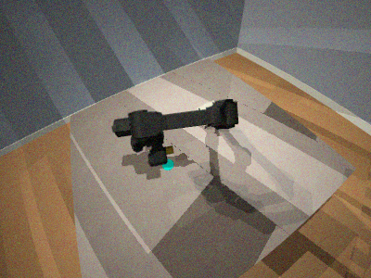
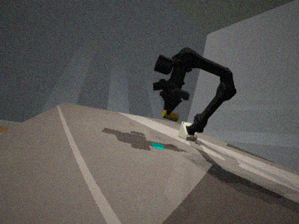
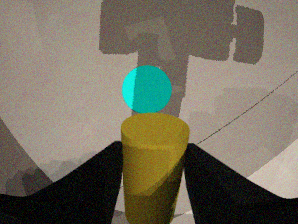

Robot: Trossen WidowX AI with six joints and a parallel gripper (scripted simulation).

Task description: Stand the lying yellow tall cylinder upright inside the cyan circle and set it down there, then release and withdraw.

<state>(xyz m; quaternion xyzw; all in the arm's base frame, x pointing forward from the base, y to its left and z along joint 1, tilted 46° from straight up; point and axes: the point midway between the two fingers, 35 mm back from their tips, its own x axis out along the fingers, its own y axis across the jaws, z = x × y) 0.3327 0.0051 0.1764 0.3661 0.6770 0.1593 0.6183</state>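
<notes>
My gripper tip is 140 mm above the cyan circle. The rest, counted from my gripper tip: yellow tall cylinder (20 mm behind, 10 mm to the left).
</notes>
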